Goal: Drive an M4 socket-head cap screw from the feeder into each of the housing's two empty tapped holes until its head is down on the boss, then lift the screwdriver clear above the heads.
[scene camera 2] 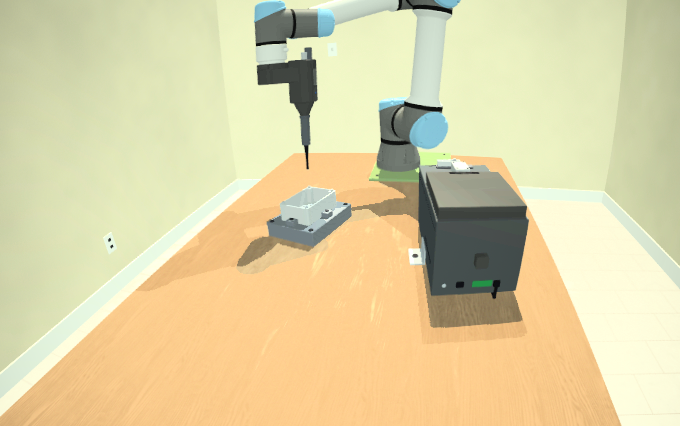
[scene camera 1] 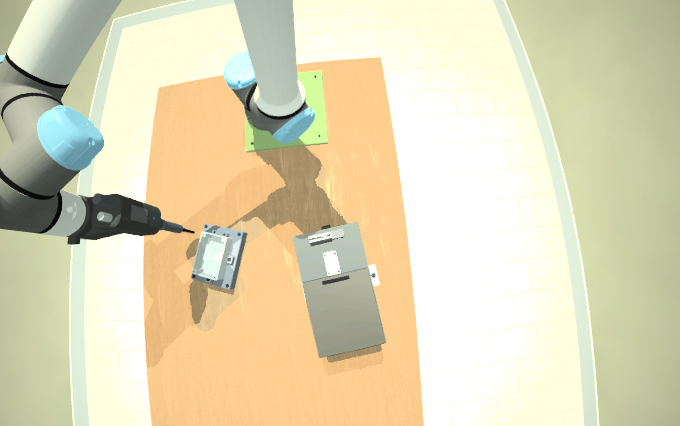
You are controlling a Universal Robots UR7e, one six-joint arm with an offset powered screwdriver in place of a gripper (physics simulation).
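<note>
The pale, open-topped housing (scene camera 1: 213,255) (scene camera 2: 300,215) sits upright in the grey fixture block (scene camera 1: 234,265) (scene camera 2: 291,234) on the table. My screwdriver's bit tip (scene camera 1: 193,231) (scene camera 2: 307,168) is bare as far as I can see, with no screw visible on it. In scene camera 2 it points straight down, above the housing's far corner and apart from it. The screw heads and tapped holes in the corner bosses are too small to make out. The dark screw feeder (scene camera 1: 343,313) (scene camera 2: 474,250) stands to the right of the housing, apart from it.
The feeder has a white bracket (scene camera 1: 373,275) (scene camera 2: 416,256) at its side. The arm's base stands on a green plate (scene camera 1: 321,107) (scene camera 2: 383,176) at the table's far end. A wooden table (scene camera 1: 270,351) (scene camera 2: 301,351) carries everything.
</note>
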